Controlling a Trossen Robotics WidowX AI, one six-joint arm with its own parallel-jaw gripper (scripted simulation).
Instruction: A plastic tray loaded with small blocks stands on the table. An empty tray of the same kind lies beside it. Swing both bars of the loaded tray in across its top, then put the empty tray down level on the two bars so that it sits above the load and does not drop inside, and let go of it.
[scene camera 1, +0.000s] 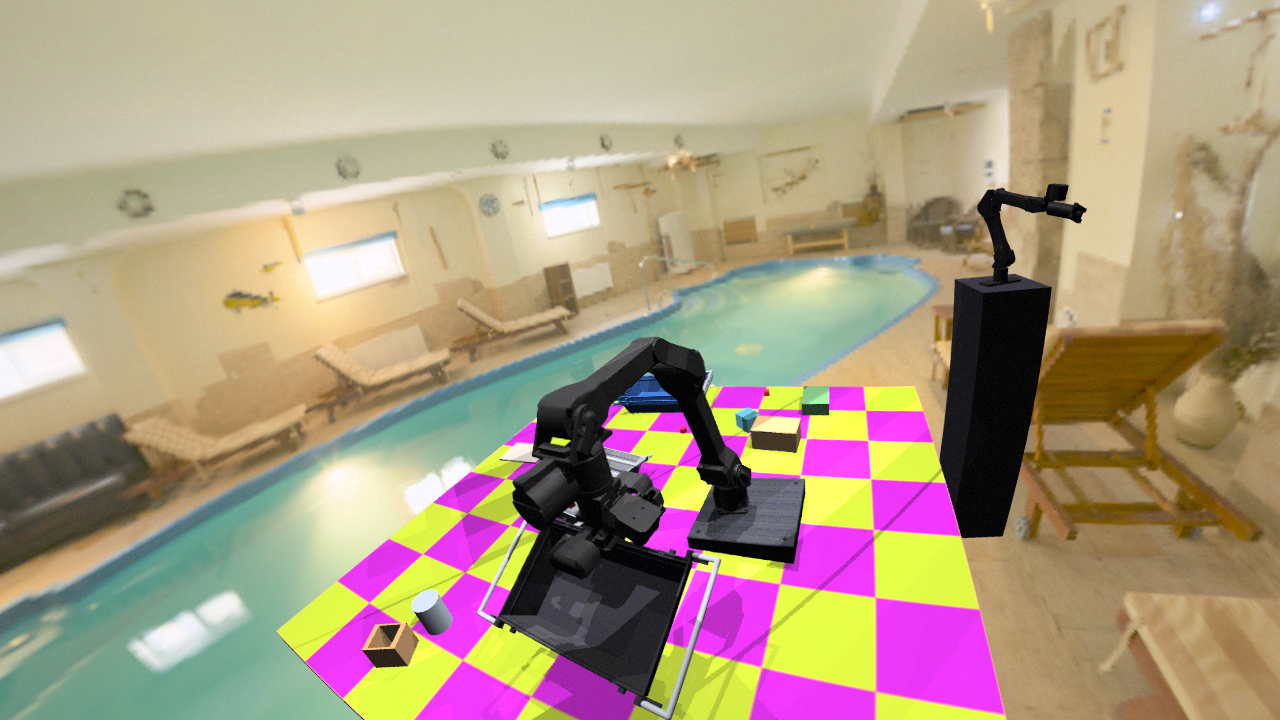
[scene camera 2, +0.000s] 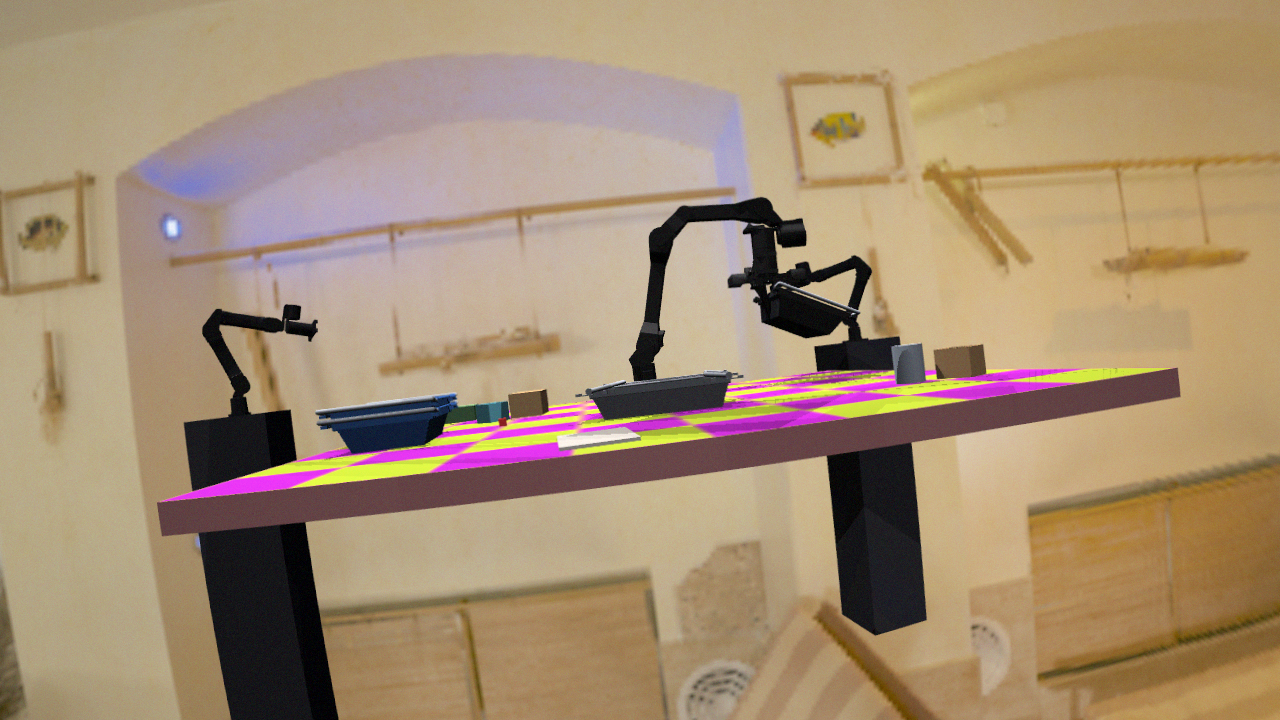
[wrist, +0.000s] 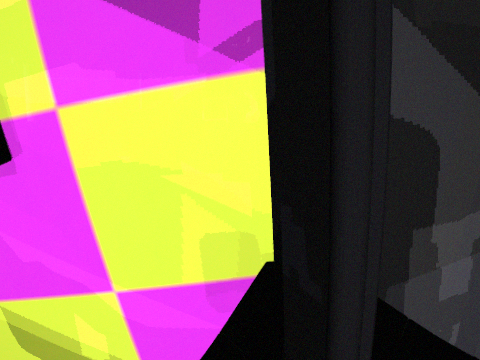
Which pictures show the grey cylinder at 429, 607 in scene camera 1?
Scene camera 1 and scene camera 2 only.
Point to the gripper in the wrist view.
292, 275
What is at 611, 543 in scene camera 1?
The gripper.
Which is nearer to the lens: the dark tray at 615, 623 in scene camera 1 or the box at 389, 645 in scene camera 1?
The dark tray.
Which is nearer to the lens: the green block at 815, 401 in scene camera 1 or the grey cylinder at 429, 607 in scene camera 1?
The grey cylinder.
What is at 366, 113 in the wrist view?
A dark tray.
